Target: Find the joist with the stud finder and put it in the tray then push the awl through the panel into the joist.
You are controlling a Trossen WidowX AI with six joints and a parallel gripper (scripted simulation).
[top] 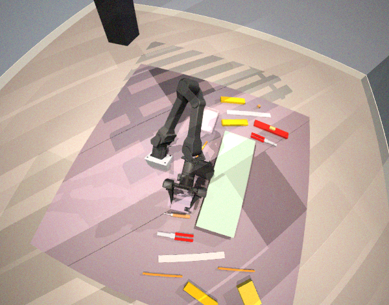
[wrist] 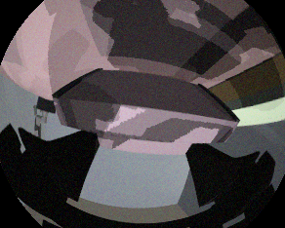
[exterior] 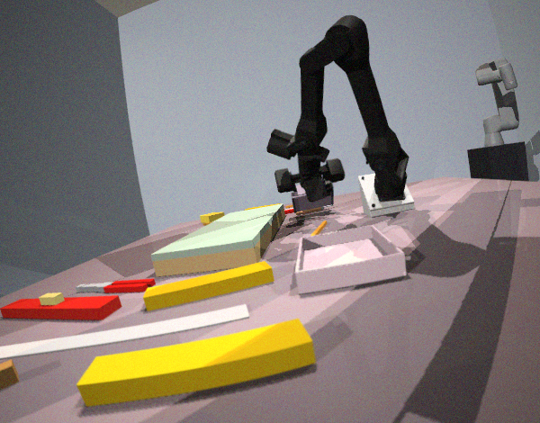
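Right now my gripper tip is 70 mm above the awl, 50 mm to the left of it and 20 mm past it. Also, from my gripper tip: red level: 620 mm to the left, 350 mm ahead, 60 mm below; tray: 510 mm to the left, 60 mm below, 50 mm behind; stud finder: 10 mm below, 10 mm ahead.
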